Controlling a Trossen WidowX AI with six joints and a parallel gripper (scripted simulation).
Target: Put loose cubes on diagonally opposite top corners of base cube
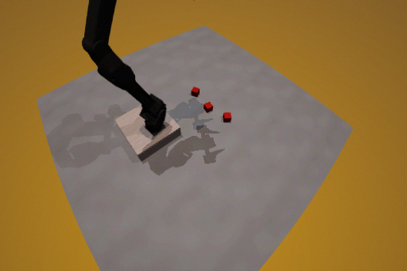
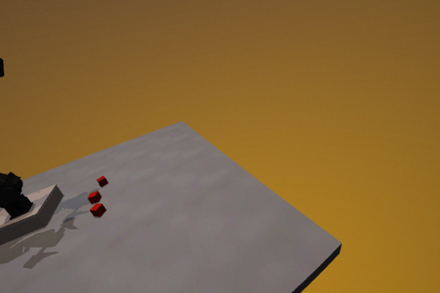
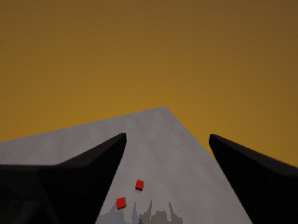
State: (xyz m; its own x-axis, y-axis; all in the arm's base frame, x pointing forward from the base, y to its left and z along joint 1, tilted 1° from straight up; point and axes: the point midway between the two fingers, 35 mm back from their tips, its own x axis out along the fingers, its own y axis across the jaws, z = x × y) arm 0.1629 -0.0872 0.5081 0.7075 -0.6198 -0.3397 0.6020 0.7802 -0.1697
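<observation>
The red cube lies 70 mm ahead of my gripper tip, 50 mm to the left of it and 540 mm below it.
</observation>
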